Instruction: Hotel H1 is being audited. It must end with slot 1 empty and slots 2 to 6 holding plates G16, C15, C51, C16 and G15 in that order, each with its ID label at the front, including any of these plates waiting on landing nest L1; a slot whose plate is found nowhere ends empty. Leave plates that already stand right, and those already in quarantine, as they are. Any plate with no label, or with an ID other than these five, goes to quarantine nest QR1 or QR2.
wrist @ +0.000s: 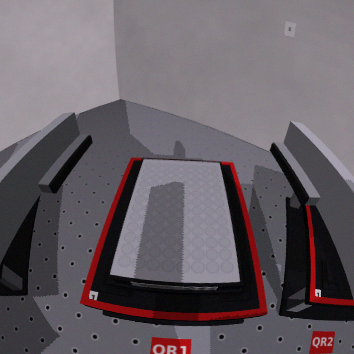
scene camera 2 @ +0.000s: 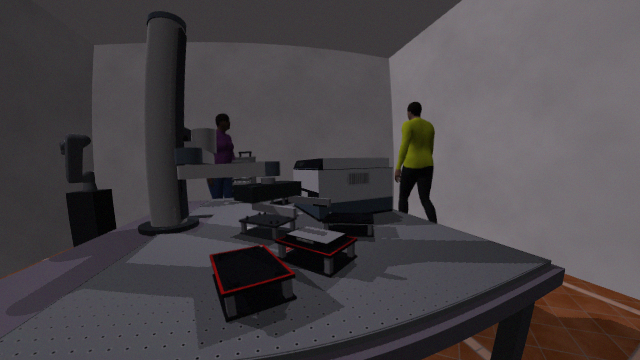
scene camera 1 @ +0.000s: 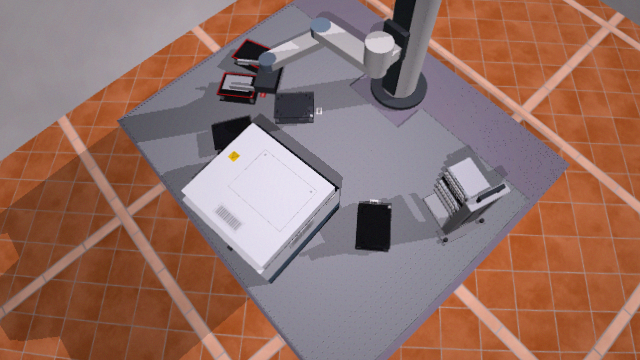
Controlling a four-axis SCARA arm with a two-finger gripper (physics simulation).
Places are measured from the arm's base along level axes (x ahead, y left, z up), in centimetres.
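Pixels of known places: gripper, between the fingertips: (wrist: 181, 125) (scene camera 2: 314, 207) (scene camera 1: 234, 73); arm's base, origin of its link: (scene camera 2: 170, 226) (scene camera 1: 398, 86).
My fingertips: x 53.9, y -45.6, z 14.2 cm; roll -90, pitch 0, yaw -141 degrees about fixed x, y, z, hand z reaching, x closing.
Note:
Ahead of a thing's pixels: the offset from my fingertips to its middle.
A light plate {dx +0.1, dy -0.2, dz -7.2 cm} (scene camera 1: 239, 78) (scene camera 2: 316, 234) (wrist: 210, 225) lies flat on the red-rimmed quarantine nest QR1 {dx +0.1, dy -0.3, dz -10.2 cm} (scene camera 1: 235, 96) (scene camera 2: 330, 253) (wrist: 175, 316); its front label is too foreshortened to read. My gripper (scene camera 1: 233, 73) (scene camera 2: 313, 207) (wrist: 181, 125) is open and empty, above the plate, with a finger out to each side, apart from it. Quarantine nest QR2 {dx -15.6, dy -9.7, dz -10.2 cm} (scene camera 1: 247, 49) (scene camera 2: 250, 267) (wrist: 327, 270) bears no plate. Hotel H1 {dx -24.6, dy +100.6, dz +3.9 cm} (scene camera 1: 462, 215) stands at the right of the first scene view with several stacked plates; their labels cannot be read there.
A dark nest {dx -10.9, dy +24.9, dz -10.0 cm} (scene camera 1: 294, 106) (scene camera 2: 267, 220) stands near QR1. Another black nest {dx +16.1, dy +17.6, dz -10.3 cm} (scene camera 1: 227, 132) (scene camera 2: 350, 219) is partly behind the big white instrument {dx +25.8, dy +53.7, dz -0.2 cm} (scene camera 1: 260, 185) (scene camera 2: 350, 185). A third black nest {dx +1.0, dy +84.7, dz -10.2 cm} (scene camera 1: 373, 226) stands between instrument and hotel. Which is L1 cannot be read.

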